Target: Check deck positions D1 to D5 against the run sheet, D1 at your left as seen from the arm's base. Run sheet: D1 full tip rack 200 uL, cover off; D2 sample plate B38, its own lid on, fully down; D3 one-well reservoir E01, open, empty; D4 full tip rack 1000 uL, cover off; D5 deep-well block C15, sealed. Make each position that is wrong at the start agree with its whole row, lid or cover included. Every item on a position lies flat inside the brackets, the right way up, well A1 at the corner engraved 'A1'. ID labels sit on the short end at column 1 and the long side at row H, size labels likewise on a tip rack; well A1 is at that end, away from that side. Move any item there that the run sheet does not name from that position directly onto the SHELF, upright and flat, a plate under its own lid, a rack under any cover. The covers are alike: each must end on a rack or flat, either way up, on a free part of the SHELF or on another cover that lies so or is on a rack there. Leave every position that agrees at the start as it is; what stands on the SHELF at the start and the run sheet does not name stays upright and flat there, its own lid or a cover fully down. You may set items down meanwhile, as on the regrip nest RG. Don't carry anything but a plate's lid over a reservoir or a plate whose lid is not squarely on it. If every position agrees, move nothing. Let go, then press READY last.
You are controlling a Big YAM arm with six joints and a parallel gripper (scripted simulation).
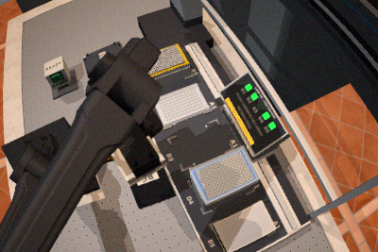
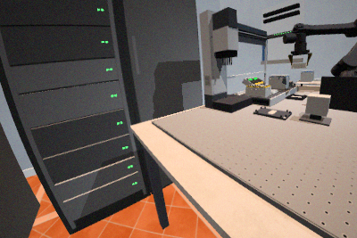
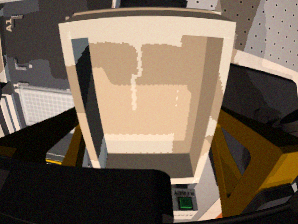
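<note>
Right now my hand is 1 cm above the one-well reservoir. Also, from my hand: sealed block 22 cm to the right, 18 cm ahead, 16 cm below; blue-framed tip rack 17 cm ahead, 11 cm below, 9 cm to the right; black regrip nest 22 cm below.
</note>
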